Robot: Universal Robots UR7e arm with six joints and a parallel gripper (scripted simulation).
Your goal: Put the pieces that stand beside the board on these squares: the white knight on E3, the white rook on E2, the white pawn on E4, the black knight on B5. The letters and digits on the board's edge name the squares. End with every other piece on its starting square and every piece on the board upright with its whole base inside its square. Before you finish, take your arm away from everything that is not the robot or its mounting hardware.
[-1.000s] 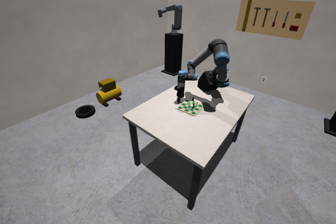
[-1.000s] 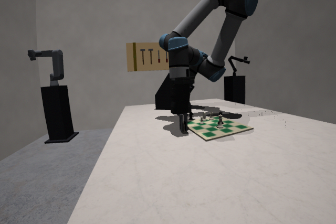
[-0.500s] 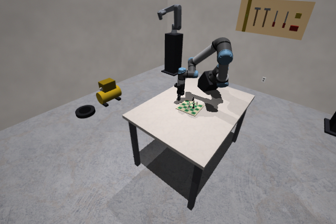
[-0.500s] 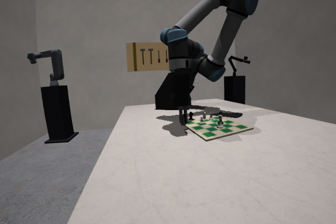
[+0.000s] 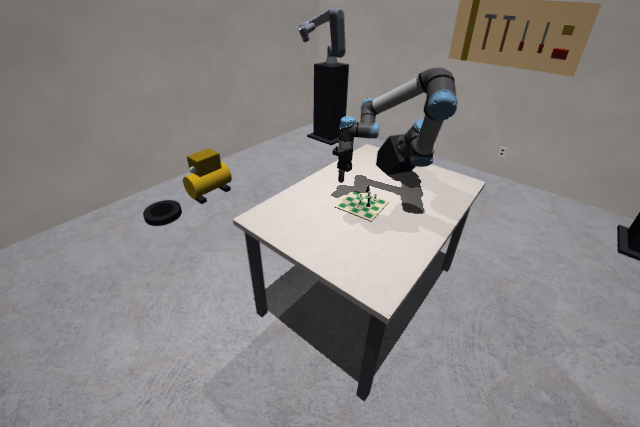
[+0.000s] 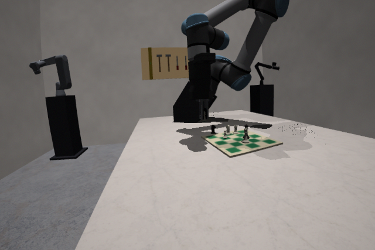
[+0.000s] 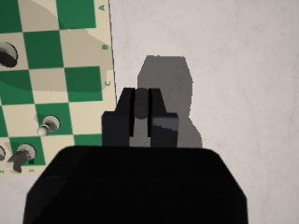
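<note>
The cream chessboard lies 140 mm to the left of my hand, 110 mm below it and 20 mm behind it.
</note>
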